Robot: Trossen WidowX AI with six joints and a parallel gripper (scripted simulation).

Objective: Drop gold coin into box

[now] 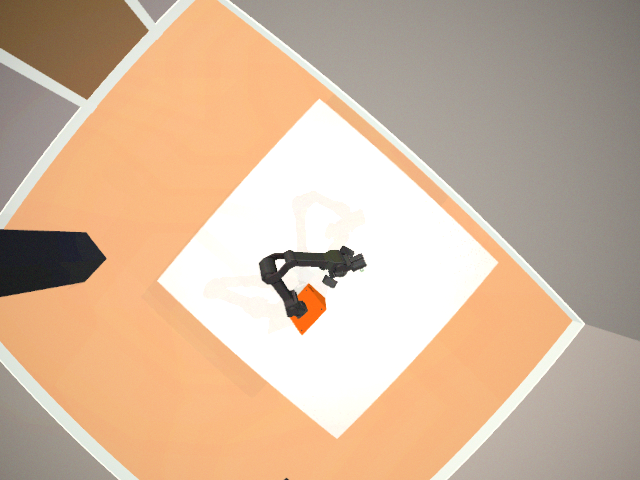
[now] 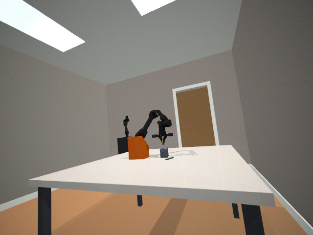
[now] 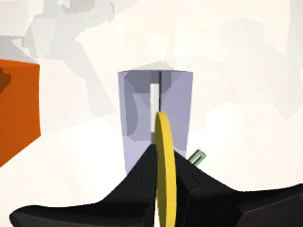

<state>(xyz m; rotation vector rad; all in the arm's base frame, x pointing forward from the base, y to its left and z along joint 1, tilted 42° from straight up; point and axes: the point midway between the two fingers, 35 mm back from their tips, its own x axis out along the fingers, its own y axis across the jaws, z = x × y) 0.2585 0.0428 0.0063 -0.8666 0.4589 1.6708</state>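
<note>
Right now my gripper tip is 2 cm below the gold coin.
</note>
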